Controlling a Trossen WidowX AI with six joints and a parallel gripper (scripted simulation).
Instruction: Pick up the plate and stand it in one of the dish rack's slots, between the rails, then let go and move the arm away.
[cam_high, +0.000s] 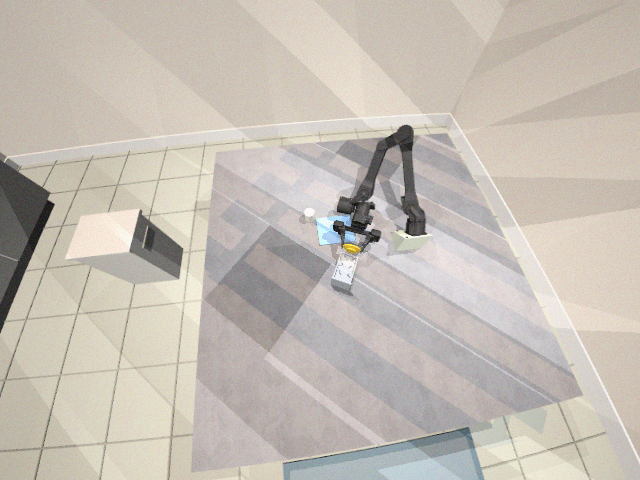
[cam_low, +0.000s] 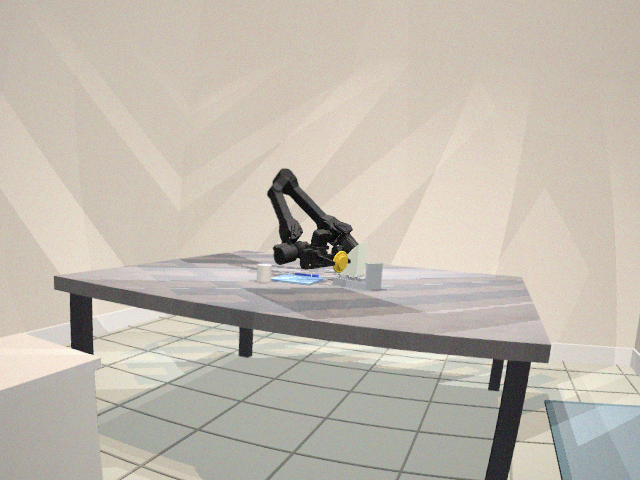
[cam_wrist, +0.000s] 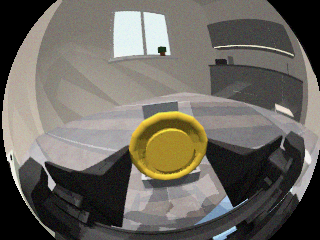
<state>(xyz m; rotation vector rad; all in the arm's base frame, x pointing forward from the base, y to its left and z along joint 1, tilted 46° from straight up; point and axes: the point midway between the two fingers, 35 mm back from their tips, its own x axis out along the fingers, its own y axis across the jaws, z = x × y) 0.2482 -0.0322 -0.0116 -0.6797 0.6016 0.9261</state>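
The yellow plate is 1 cm to the right of my gripper tip. From my gripper tip the other things lie so: light blue mat (13 cm to the right, 6 cm below, 3 cm ahead); grey dish rack (5 cm to the left, 4 cm below, 3 cm ahead); blue spoon (13 cm to the right, 9 cm behind, 6 cm below).
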